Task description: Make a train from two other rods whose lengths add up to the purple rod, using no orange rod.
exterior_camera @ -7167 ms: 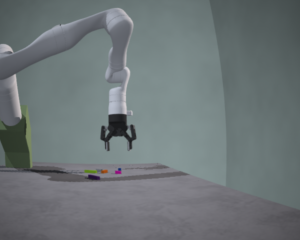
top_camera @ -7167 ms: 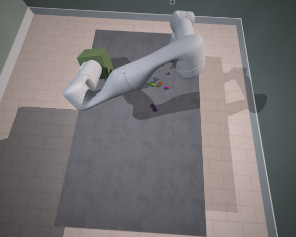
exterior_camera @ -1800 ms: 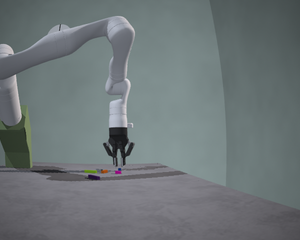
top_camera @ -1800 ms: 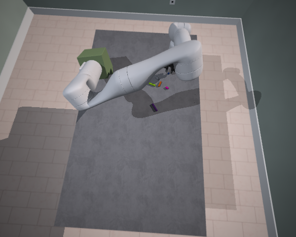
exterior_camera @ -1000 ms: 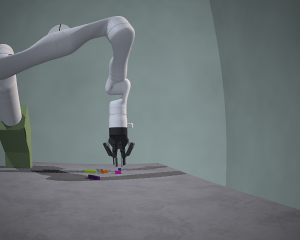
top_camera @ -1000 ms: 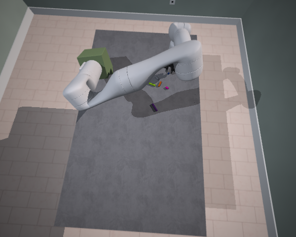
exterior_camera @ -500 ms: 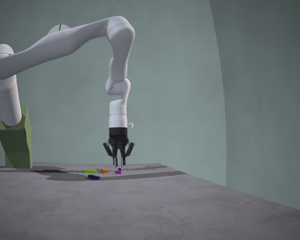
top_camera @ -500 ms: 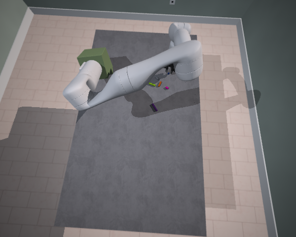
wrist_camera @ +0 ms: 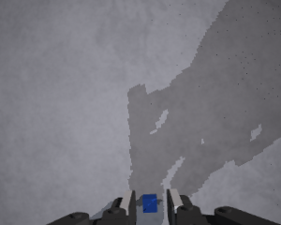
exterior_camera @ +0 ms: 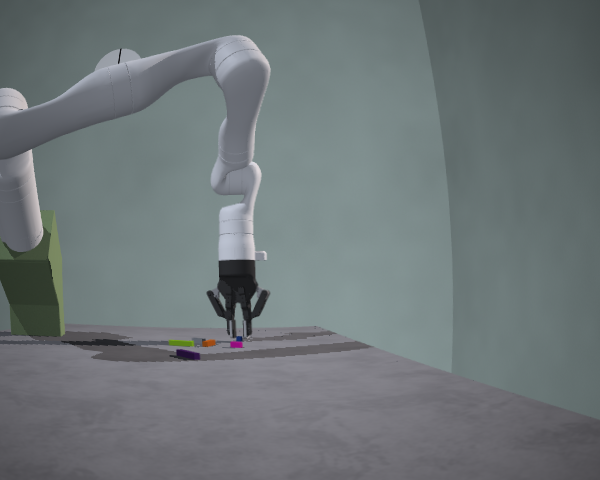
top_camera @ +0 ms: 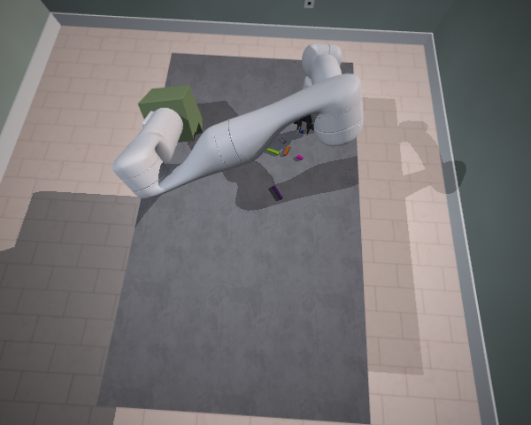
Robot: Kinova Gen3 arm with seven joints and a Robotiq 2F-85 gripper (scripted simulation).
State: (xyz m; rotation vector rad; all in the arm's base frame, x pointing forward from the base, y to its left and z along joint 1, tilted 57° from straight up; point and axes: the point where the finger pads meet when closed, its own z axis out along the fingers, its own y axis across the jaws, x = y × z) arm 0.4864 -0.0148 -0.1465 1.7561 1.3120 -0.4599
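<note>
Right now my hand is 20 mm above the blue rod. From my hand the other things lie so: magenta rod 20 mm behind, 120 mm to the right, 20 mm below; grey rod 90 mm behind, 40 mm to the right, 20 mm below; orange rod 70 mm behind, 90 mm to the right, 20 mm below.
</note>
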